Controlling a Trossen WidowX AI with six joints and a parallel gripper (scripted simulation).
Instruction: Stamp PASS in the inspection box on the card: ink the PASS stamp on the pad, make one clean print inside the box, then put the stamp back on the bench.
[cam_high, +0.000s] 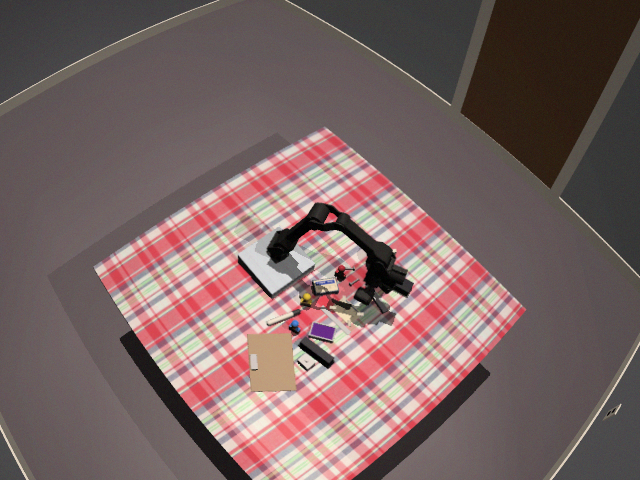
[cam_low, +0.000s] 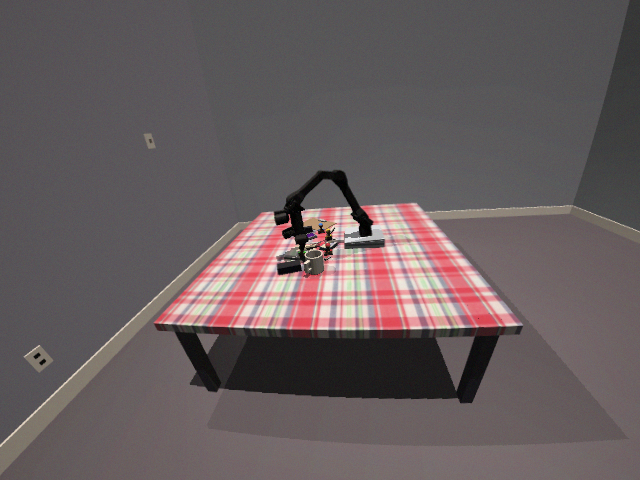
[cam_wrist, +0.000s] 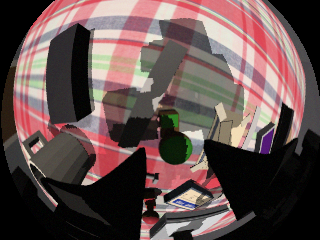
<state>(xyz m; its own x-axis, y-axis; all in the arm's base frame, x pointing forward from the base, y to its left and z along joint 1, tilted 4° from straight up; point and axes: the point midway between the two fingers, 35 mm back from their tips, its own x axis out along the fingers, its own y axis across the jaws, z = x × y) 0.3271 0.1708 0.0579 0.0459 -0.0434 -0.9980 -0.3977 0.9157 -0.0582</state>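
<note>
The green-knobbed PASS stamp lies 3 cm below my gripper tip. Round my gripper tip: grey bar 3 cm ahead, 3 cm to the left, 4 cm below; red-knobbed stamp 13 cm behind, 2 cm to the right, 3 cm below; cream card 9 cm to the right, 5 cm below.
</note>
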